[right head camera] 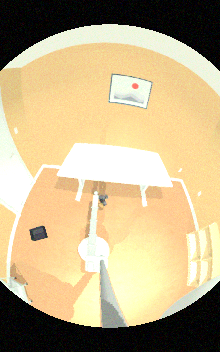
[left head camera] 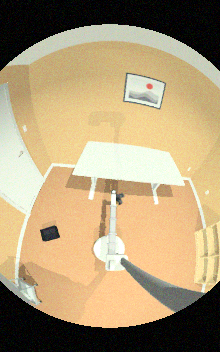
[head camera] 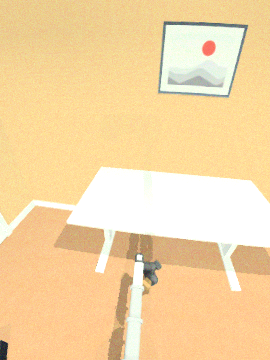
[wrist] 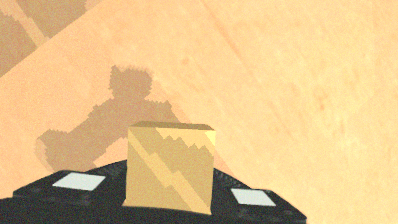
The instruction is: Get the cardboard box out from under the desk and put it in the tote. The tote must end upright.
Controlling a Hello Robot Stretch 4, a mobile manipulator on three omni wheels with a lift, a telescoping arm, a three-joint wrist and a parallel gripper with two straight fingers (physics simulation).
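Places are measured from the robot's base along level axes (x left, y ahead, z down), in centimetres.
Pixels of known places: gripper, fingertip midpoint: (right head camera: 102, 204) (left head camera: 117, 202) (head camera: 149, 281) (wrist: 171, 177).
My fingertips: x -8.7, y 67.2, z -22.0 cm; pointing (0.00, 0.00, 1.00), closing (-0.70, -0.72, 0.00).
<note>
For each thing: its top centre in the pictures, then the offset to it from my fingertips. Level surfaces: height alone.
- cardboard box at its top centre: (wrist: 169, 192) (head camera: 149, 280) dx +0.2, dy -0.2, dz -2.3 cm
- white desk at its surface level: dz -47.3 cm
- black tote at its top centre: (left head camera: 47, 232) (right head camera: 36, 232) dx +104.6, dy -61.6, dz +14.6 cm
The cardboard box (wrist: 170, 167) (head camera: 147, 285) is a small tan block held between the two dark fingers in the wrist view. My gripper (wrist: 171, 177) (head camera: 151, 274) (left head camera: 119, 199) (right head camera: 103, 200) is shut on it, at the end of the extended arm, in front of the desk's near edge and above the floor. The white desk (head camera: 200, 210) (left head camera: 145, 165) (right head camera: 130, 165) stands against the wall. The black tote (left head camera: 50, 233) (right head camera: 38, 233) stands on the floor at the left, apart from the desk, and looks upright. A bit of it shows at the lower left edge of the head view.
The desk's left leg (head camera: 104, 256) and right leg (head camera: 231, 270) stand on either side of the gripper. A wooden shelf unit (left head camera: 198, 257) (right head camera: 190, 260) stands at the right wall. A white door (left head camera: 15, 155) is at the left. A framed picture (head camera: 190, 60) hangs above the desk.
</note>
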